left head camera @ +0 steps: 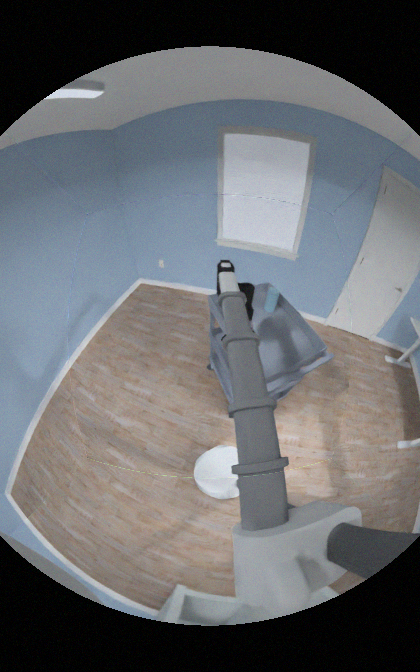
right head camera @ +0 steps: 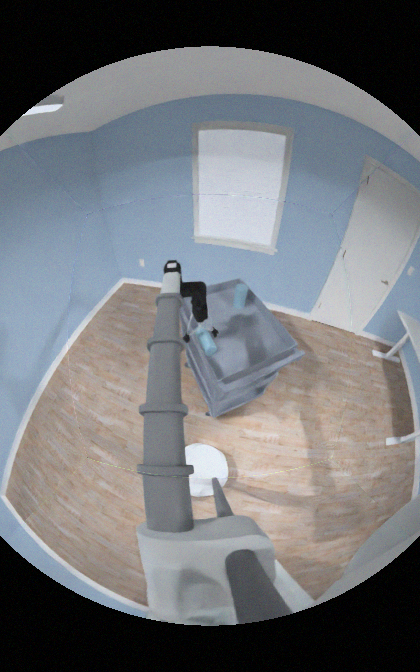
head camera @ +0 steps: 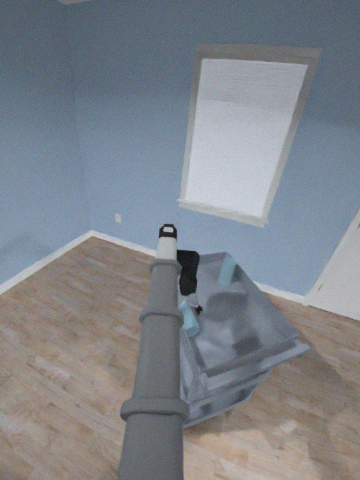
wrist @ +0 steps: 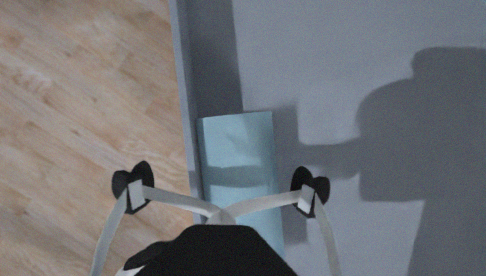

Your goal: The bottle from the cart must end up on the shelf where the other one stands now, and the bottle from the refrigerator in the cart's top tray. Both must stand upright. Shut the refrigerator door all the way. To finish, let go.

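Frame: origin at the robot's base, x right, y ahead, z up, level; metres.
Seen in the pictures: gripper, fingertip midpoint: (wrist: 223, 180).
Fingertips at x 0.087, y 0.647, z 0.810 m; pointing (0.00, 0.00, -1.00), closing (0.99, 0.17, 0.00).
A point is followed by its place in that frame.
A light-blue bottle (head camera: 189, 321) {x 0.114, y 0.595, z 0.836 m} (right head camera: 207, 343) (wrist: 240, 150) {x 0.094, y 0.680, z 0.837 m} lies on its side in the top tray (head camera: 265, 325) {x 0.481, y 0.637, z 0.767 m} (right head camera: 270, 340) (wrist: 350, 50) {x 0.192, y 0.803, z 0.767 m} of the grey-blue cart, along the tray's left wall. In the left head view the arm hides it. My gripper (right head camera: 201, 335) (wrist: 223, 180) {x 0.087, y 0.647, z 0.810 m} is open above this bottle, with one fingertip out past each side of it. A second light-blue bottle (head camera: 227, 271) {x 0.330, y 0.890, z 0.866 m} (left head camera: 271, 299) (right head camera: 240, 296) stands upright near the tray's far corner. I cannot tell which bottle came from where. The refrigerator and its shelf do not show clearly.
My telescoping arm (head camera: 160, 360) {x 0.002, y 0.244, z 1.226 m} (left head camera: 252, 400) (right head camera: 164, 380) reaches over the cart's left side. A white round object (left head camera: 217, 472) (right head camera: 211, 470) is on the floor between robot and cart. Beyond the cart are a blue wall, a window (head camera: 245, 135) {x 0.571, y 1.883, z 1.484 m} and a white door (left head camera: 380, 260) (right head camera: 367, 250).
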